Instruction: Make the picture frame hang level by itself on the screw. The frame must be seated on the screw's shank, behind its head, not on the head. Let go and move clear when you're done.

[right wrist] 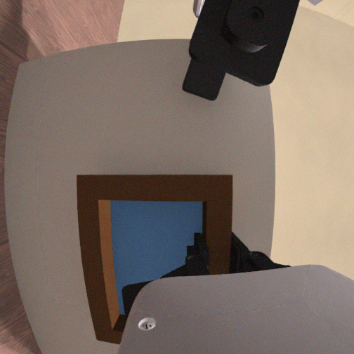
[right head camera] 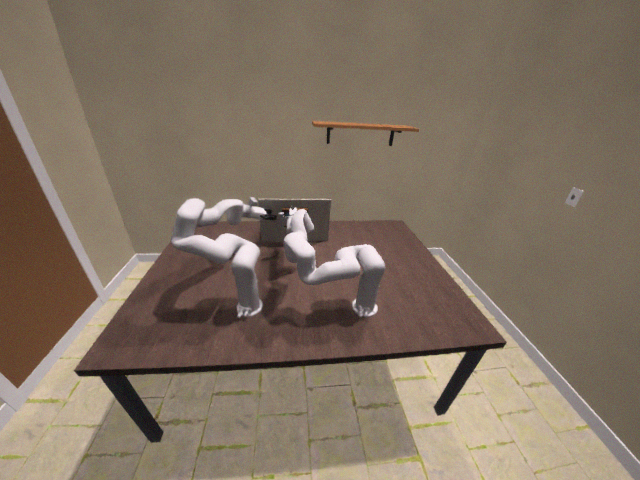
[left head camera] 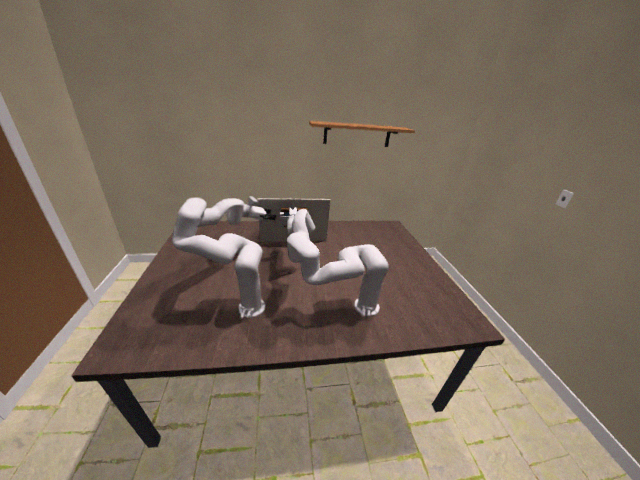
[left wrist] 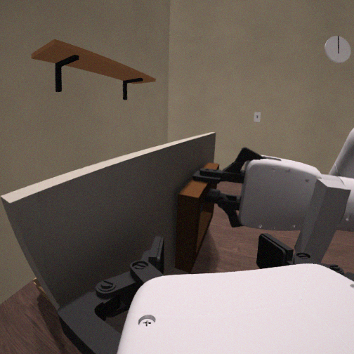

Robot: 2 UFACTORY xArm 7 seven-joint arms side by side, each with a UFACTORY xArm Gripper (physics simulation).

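Places are measured from the left arm's base along level axes (x ahead, y left, z up), in metres.
Where they show: left gripper, fingertip midpoint: (right head camera: 273,215) (left head camera: 273,214); right gripper, fingertip midpoint: (right head camera: 292,209); left arm's base, link origin: (right head camera: 250,307) (left head camera: 252,308); right arm's base, link origin: (right head camera: 364,307) (left head camera: 366,307).
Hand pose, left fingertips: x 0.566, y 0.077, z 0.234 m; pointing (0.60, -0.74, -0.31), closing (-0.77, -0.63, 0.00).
Observation:
Things, the pixels of their top centre, and the offset from my left fingertips. "pt": a spot on its surface instead. Level surfaces: height alone.
- brown picture frame, top centre: (left head camera: 294,208) (right head camera: 295,208) dz +0.025, dx +0.083, dy -0.119 m
- grey board, surface spot: (right head camera: 321,222) (left head camera: 320,222) pt dz -0.087, dx +0.154, dy -0.285 m
- dark wooden table, surface height: dz -0.234 m
The brown picture frame (left head camera: 284,211) (right head camera: 285,210) (left wrist: 187,225) (right wrist: 155,188) with its blue picture is upright, close against the front of the grey board (left head camera: 320,222) (right head camera: 321,222) (left wrist: 100,225) (right wrist: 140,110). It looks about parallel to the board; a small gap cannot be ruled out. My right gripper (left wrist: 193,183) (right wrist: 211,247) is shut on the frame's top rail. The screw and the frame's back are hidden, so seating cannot be seen. My left gripper (left head camera: 270,213) (right head camera: 270,213) (left wrist: 212,251) is open and empty, in front of the board, left of the frame in the head views.
The board stands at the back of the dark wooden table (left head camera: 413,310) (right head camera: 413,310). A wooden shelf (left head camera: 361,126) (right head camera: 364,125) (left wrist: 95,61) is on the wall beyond. The two grippers are close together, and the left one reaches into the right wrist view near the board's edge.

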